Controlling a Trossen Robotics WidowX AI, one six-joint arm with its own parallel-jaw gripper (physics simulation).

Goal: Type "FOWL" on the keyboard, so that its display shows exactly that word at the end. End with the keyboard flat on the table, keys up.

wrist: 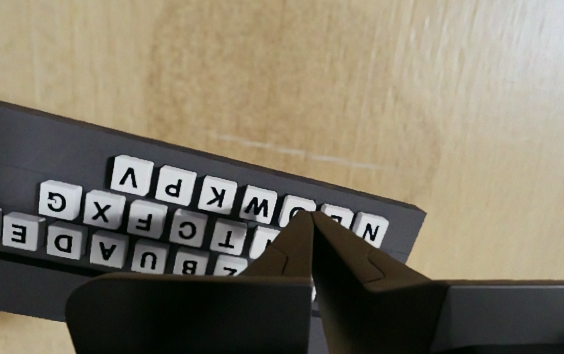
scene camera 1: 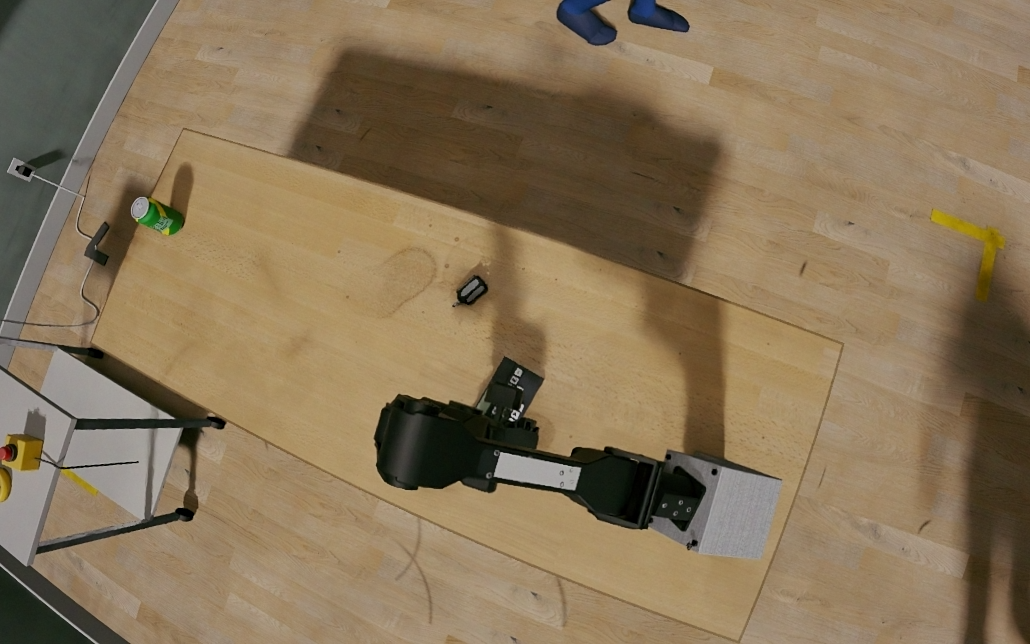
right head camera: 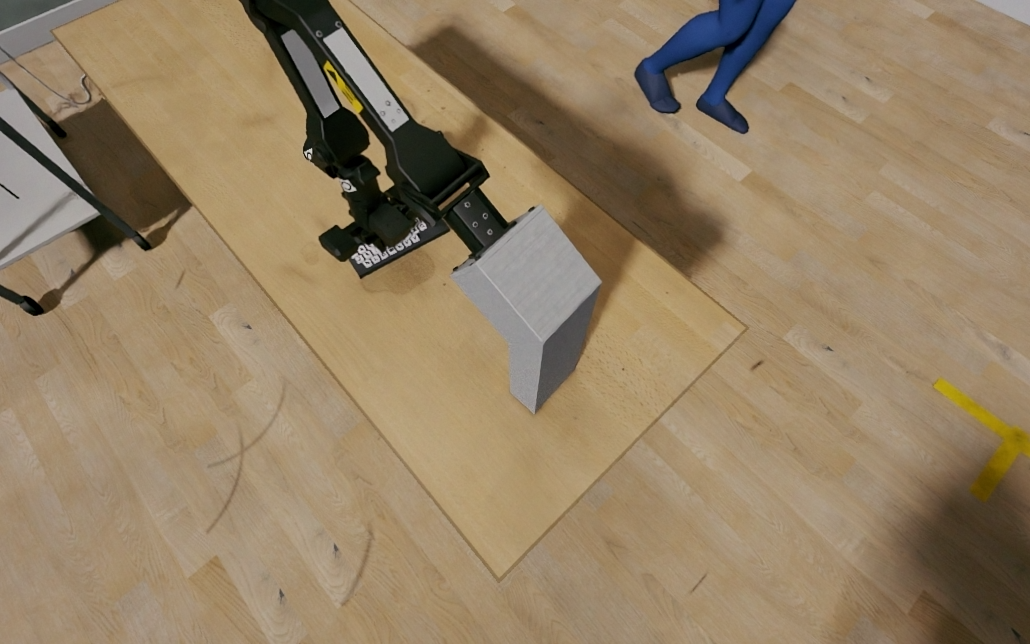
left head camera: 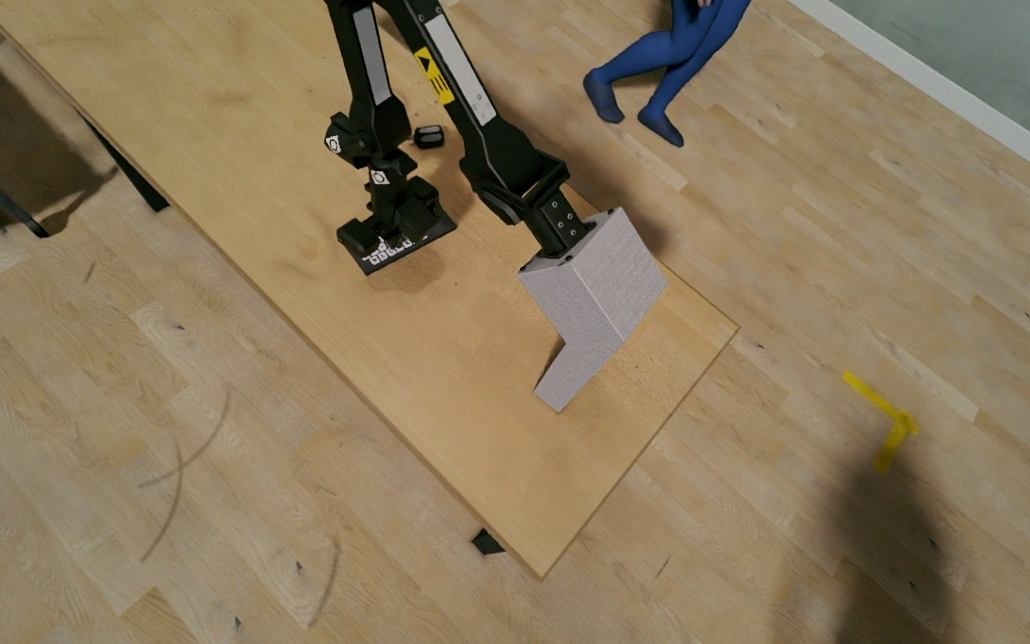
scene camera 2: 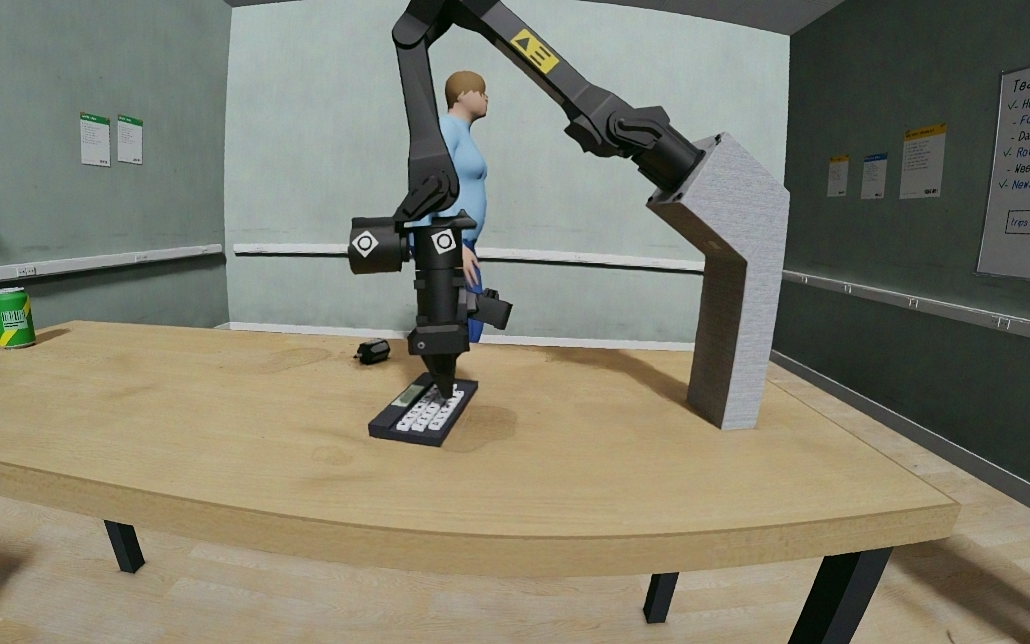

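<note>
The dark keyboard [left head camera: 391, 254] [right head camera: 372, 262] [scene camera 1: 507, 372] [scene camera 2: 385, 425] [wrist: 75, 140] lies flat on the table, white keys up. My gripper [scene camera 2: 445, 394] [wrist: 308, 222] is shut and empty, pointing down at the keys. In the wrist view its tips overlap the lower right part of the O key [wrist: 295, 209], beside a half-hidden key; contact is unclear. The W key [wrist: 258, 205] is left of O, and the F key [wrist: 147, 220] is farther left. I cannot pick out L. The display [scene camera 2: 409, 394] is greenish in scene camera 2; its text is unreadable.
A small black object [left head camera: 429, 136] [scene camera 1: 471, 290] [scene camera 2: 373, 350] lies behind the keyboard. A green can [scene camera 1: 161, 216] [scene camera 2: 16, 318] stands near the table's far left end. The arm's grey pedestal [left head camera: 622, 265] [right head camera: 539, 273] [scene camera 2: 751, 265] stands on the right. A person [scene camera 2: 463, 174] stands beyond the table.
</note>
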